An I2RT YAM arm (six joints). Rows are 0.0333 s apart.
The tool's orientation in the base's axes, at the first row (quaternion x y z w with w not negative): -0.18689 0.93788 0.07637 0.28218
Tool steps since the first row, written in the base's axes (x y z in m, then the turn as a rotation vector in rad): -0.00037 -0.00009 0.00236 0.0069 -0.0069 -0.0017; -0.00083 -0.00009 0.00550 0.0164 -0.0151 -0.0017; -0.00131 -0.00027 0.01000 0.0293 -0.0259 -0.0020; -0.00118 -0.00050 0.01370 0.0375 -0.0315 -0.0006; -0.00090 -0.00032 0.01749 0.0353 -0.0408 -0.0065; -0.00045 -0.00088 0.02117 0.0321 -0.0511 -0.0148; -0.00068 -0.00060 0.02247 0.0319 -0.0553 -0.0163; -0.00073 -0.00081 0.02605 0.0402 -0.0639 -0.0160; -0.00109 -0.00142 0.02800 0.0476 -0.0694 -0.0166; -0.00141 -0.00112 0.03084 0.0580 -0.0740 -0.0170
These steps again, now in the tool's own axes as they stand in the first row. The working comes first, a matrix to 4 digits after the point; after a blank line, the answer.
The tool's axes in the first row as the columns of a matrix, in the base's axes (used below as rounded here):
-0.7709 -0.3937 0.5008
-0.3075 0.9185 0.2487
-0.5578 0.0378 -0.8291

-0.00100 0.00015 -0.00216 -0.0022 -0.0091 0.0031; -0.00240 0.00045 -0.00500 -0.0071 -0.0204 0.0059; -0.00449 0.00065 -0.00901 -0.0135 -0.0354 0.0099; -0.00658 0.00052 -0.01207 -0.0189 -0.0437 0.0114; -0.00896 0.00072 -0.01503 -0.0110 -0.0516 0.0129; -0.01119 0.00017 -0.01800 -0.0008 -0.0601 0.0156; -0.01183 0.00057 -0.01912 0.0015 -0.0640 0.0157; -0.01372 0.00053 -0.02217 -0.0024 -0.0751 0.0175; -0.01434 0.00018 -0.02411 -0.0061 -0.0831 0.0203; -0.01577 0.00069 -0.02655 -0.0125 -0.0914 0.0247
